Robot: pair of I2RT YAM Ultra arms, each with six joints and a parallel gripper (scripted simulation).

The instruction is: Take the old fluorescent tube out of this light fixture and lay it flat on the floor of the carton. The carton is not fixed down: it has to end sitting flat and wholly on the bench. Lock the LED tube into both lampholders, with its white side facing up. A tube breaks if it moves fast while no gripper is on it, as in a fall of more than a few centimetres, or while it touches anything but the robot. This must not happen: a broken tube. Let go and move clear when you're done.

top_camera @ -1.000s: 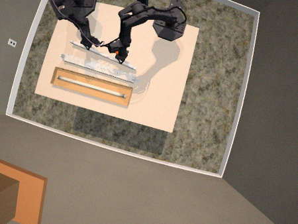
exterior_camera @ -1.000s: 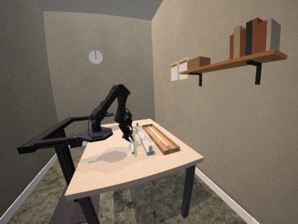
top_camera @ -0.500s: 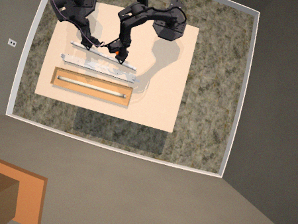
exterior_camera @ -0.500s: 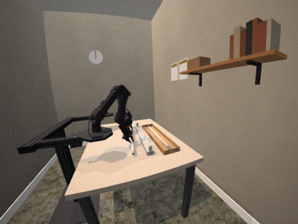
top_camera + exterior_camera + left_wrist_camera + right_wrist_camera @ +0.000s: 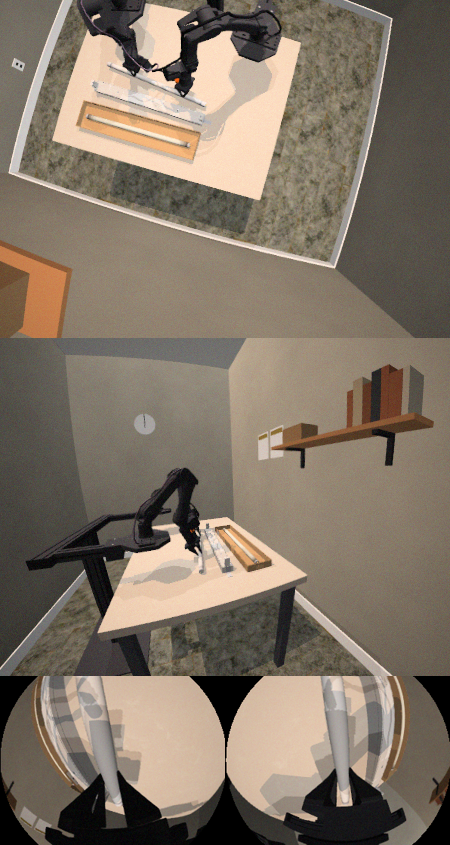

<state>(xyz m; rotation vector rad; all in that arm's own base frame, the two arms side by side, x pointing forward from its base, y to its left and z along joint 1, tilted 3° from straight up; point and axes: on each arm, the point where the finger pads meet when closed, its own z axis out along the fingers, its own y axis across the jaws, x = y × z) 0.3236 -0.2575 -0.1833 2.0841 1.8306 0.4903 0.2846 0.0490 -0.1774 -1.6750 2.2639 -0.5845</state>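
Now: the LED tube 20 mm ahead of my right hand, 120 mm to the left of it and 10 mm below it. From my right hand the other things lie so: carton (280 mm ahead, 90 mm to the left, 10 mm below); then light fixture (130 mm ahead, 110 mm to the left, 20 mm above); then old fluorescent tube (280 mm ahead, 90 mm to the left, 10 mm below).
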